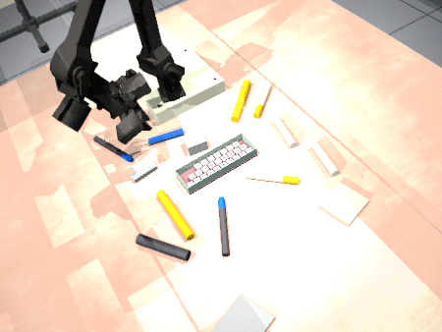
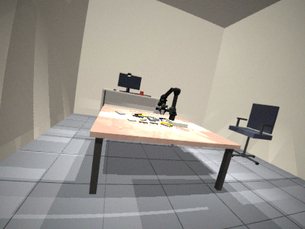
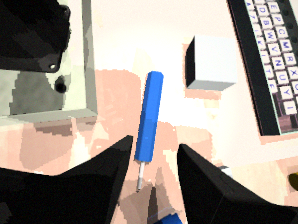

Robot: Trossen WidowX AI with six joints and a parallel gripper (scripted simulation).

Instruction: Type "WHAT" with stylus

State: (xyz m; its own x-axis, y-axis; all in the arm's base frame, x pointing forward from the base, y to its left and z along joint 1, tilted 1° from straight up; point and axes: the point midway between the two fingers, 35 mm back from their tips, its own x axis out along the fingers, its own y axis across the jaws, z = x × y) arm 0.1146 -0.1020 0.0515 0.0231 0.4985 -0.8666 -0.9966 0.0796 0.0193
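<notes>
The blue stylus is 60 mm below my gripper tip. From my gripper tip the other things lie so: eraser: 80 mm ahead, 60 mm below, 50 mm to the right; then white pad: 360 mm ahead, 320 mm to the left, 60 mm below.
</notes>
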